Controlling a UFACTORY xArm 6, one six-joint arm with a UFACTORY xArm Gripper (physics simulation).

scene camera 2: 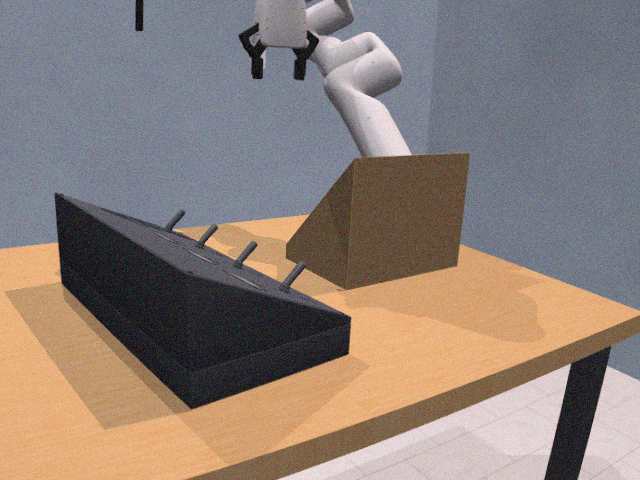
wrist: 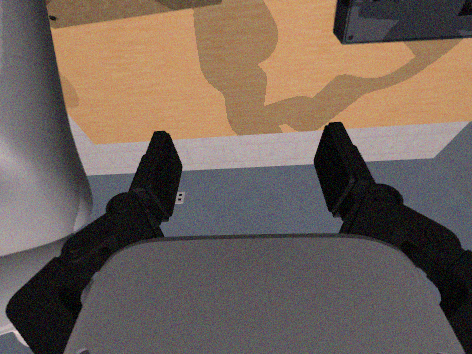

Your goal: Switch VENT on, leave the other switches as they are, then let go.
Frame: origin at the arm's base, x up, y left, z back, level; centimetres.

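Seen in the pictures: gripper, between the fingertips: (scene camera 2: 278,79) (wrist: 246,145); arm's base, origin of its link: (scene camera 2: 401,183).
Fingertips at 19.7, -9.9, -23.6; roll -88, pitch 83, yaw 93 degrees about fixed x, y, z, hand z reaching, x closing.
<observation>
Pixels of each thing's top centre, then the offset from my fingertips to it, as dx, dy, dz. "pt": a spot on its surface instead. Level surfaces: height alone.
- second lever, a spot on its surface: (scene camera 2: 207,235) pt -26.1, +15.2, -18.0
- third lever, a spot on its surface: (scene camera 2: 246,253) pt -26.1, +26.8, -14.9
- nearest lever, a spot on its surface: (scene camera 2: 292,275) pt -26.0, +38.2, -12.0
- wooden table, height of its surface: dx -37.3
A dark sloped switch panel (scene camera 2: 124,268) (wrist: 370,22) stands on the table; in the wrist view a corner of it shows at the top right. Several grey toggle levers stick up from its sloping face in a row: one lever (scene camera 2: 175,220), a second lever (scene camera 2: 207,235), a third lever (scene camera 2: 246,253) and the nearest lever (scene camera 2: 292,275). All lean the same way. No labels can be read, so which one is VENT cannot be told. My gripper (scene camera 2: 278,69) (wrist: 246,145) is open and empty, fingers pointing down, high above the table and behind the panel, touching nothing.
A brown wedge-shaped box (scene camera 2: 405,222) stands on the wooden table (scene camera 2: 439,356) (wrist: 135,85), to the right of the panel in the scene view, in front of the arm's lower part. A wall outlet (wrist: 180,197) shows in the wrist view. A dark bar (scene camera 2: 139,14) shows at the top left.
</observation>
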